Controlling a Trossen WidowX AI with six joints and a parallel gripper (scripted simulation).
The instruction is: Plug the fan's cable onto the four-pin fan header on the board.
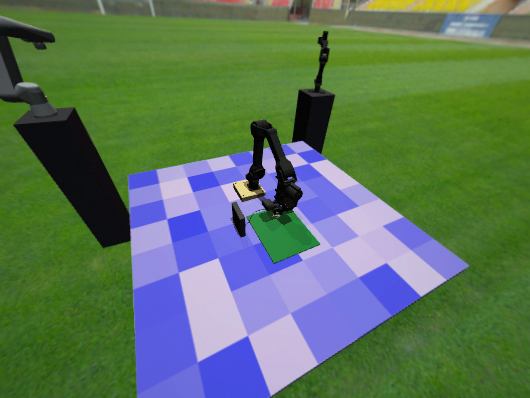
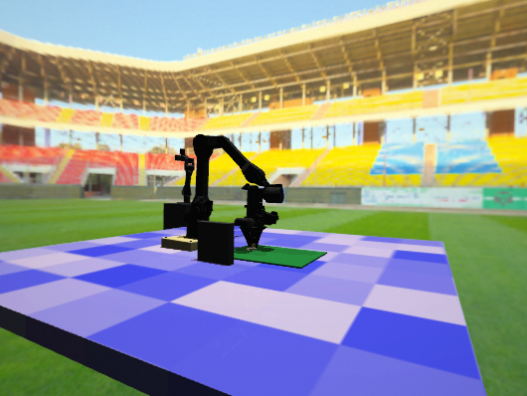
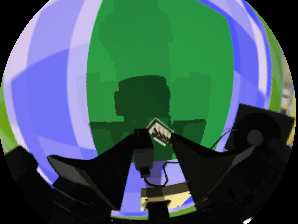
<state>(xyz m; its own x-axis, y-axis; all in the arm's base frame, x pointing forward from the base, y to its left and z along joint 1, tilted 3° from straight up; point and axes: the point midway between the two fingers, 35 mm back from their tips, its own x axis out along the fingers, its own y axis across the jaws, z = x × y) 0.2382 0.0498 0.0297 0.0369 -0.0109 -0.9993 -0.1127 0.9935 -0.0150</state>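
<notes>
Right now my gripper tip is 1 cm to the right of the black plug, 1 cm below it and 1 cm past it. Also, from my gripper tip: black fan 21 cm to the right, 4 cm above, 1 cm ahead; green board 10 cm ahead, 3 cm to the right, 3 cm below; pale header 2 cm below, 1 cm to the right.
</notes>
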